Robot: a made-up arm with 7 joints.
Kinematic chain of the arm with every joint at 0, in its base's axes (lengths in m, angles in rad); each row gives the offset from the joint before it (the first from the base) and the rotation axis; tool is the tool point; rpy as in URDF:
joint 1: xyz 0 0 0.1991 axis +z
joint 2: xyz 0 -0.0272 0.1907 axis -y
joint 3: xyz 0 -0.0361 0.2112 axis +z
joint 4: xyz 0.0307 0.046 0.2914 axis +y
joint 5: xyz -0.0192 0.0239 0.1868 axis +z
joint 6: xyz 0 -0.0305 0.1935 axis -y
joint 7: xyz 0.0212 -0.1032 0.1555 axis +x
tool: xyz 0 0 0 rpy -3.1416 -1.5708 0
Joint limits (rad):
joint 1: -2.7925..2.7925
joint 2: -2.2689..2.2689
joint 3: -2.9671..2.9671
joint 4: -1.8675..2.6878
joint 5: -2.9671..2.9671
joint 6: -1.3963..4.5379
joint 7: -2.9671..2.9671
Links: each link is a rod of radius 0.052 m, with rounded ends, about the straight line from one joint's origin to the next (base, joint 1, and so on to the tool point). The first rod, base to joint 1, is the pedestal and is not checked.
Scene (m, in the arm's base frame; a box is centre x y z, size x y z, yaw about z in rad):
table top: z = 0
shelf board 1: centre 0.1 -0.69 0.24 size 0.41 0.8 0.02 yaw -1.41
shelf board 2: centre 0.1 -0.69 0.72 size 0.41 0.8 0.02 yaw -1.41
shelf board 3: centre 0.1 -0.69 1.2 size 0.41 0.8 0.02 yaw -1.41
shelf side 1: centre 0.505 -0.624 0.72 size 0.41 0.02 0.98 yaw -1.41
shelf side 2: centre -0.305 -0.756 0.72 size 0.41 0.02 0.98 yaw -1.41
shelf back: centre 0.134 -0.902 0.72 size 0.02 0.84 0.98 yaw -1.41
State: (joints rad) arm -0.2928 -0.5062 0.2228 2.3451 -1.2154 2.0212 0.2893
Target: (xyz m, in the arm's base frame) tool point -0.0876 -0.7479 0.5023
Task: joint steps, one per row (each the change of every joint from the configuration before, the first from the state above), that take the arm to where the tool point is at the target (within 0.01 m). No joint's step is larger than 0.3 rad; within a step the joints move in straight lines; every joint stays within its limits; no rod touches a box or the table.
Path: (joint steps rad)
1: -0.1484 0.1138 0.0156 0.1142 0.2209 -0.1678 0.2453
2: -0.1485 0.1139 0.0157 0.1143 0.2209 -0.1678 0.2454
3: -0.1484 0.1138 0.0156 0.1142 0.2209 -0.1678 0.2453
4: -0.2275 -0.1966 -0.2665 -0.2538 -0.1196 0.0754 -0.2453
5: -0.2276 -0.1965 -0.2665 -0.2539 -0.1196 0.0753 -0.2454
6: -0.2275 -0.1965 -0.2665 -0.2538 -0.1196 0.0754 -0.2453

